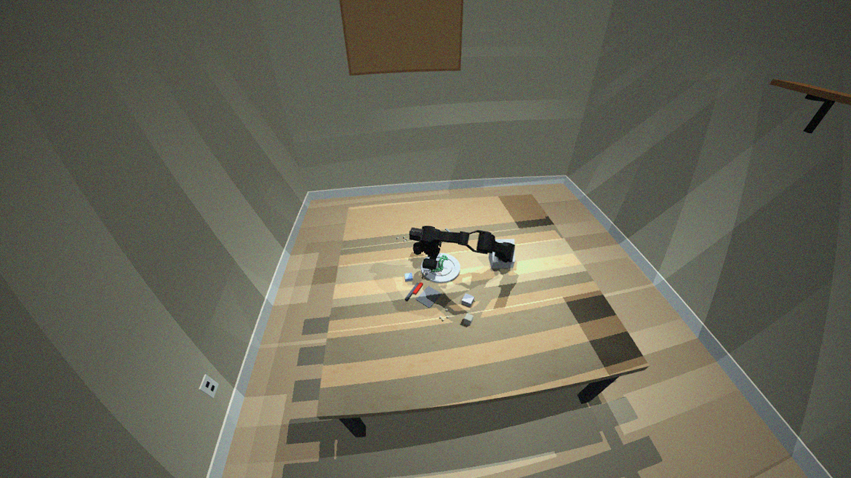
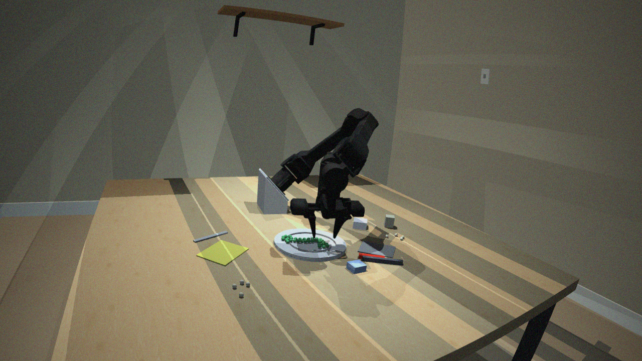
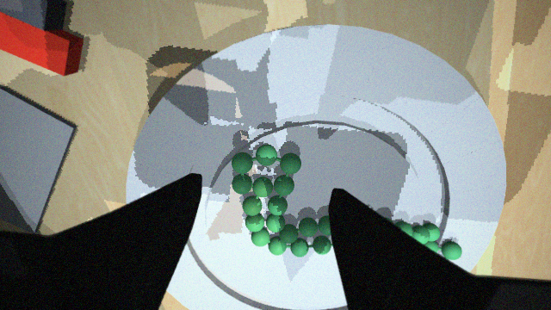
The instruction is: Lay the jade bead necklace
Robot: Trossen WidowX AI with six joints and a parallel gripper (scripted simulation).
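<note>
Now: gripper tip 50 mm past the round grey bead board, 10 mm to the left of it and 30 mm above it. Also, from my gripper tip: grey plate: 50 mm ahead, 150 mm to the left, 40 mm below; blue block: 120 mm ahead, 20 mm to the left, 30 mm below; red and black pen: 110 mm ahead, 100 mm to the left, 40 mm below.
</note>
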